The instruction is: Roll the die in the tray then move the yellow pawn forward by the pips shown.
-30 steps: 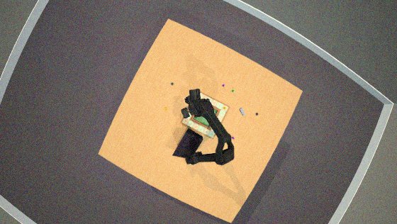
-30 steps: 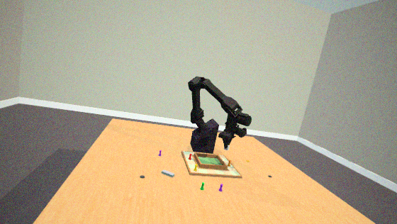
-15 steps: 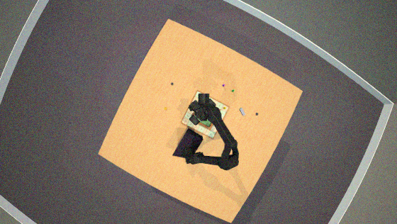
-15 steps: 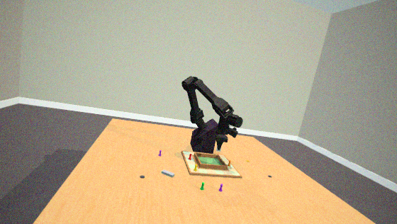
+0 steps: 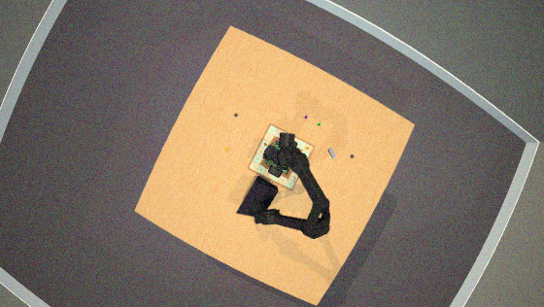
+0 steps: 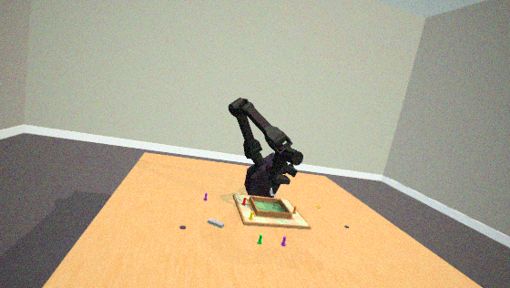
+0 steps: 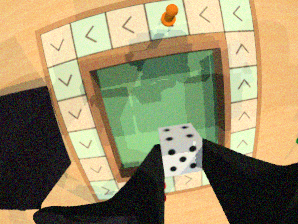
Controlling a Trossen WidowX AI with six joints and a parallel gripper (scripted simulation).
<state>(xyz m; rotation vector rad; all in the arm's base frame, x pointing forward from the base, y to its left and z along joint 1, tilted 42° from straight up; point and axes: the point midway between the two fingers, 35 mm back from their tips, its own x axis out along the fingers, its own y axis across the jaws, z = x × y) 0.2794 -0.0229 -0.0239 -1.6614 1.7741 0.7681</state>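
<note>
My gripper tip is 11 cm short of the yellow pawn, 11 cm to the left of it and 6 cm above it. Also, from my gripper tip: orange pawn 2 cm ahead, 11 cm to the left, 6 cm below; white die right at my gripper tip; green tray 8 cm below.
</note>
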